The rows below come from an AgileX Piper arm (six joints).
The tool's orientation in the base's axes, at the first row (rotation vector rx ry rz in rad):
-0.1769 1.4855 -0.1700
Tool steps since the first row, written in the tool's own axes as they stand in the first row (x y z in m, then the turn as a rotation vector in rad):
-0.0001 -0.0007 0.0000 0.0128 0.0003 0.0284
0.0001 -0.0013 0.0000 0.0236 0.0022 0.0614
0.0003 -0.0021 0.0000 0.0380 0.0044 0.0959
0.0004 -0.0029 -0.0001 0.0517 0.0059 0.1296
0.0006 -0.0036 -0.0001 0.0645 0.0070 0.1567
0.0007 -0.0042 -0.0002 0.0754 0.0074 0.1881
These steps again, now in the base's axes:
0.0000 -0.0007 0.0003 0.0293 -0.0022 -0.0103
0.0000 -0.0013 0.0002 0.0631 -0.0023 -0.0187
0.0000 -0.0021 0.0002 0.0986 -0.0029 -0.0305
-0.0001 -0.0029 0.0002 0.1333 -0.0040 -0.0416
-0.0001 -0.0036 0.0002 0.1613 -0.0054 -0.0522
-0.0002 -0.0043 0.0002 0.1934 -0.0070 -0.0604

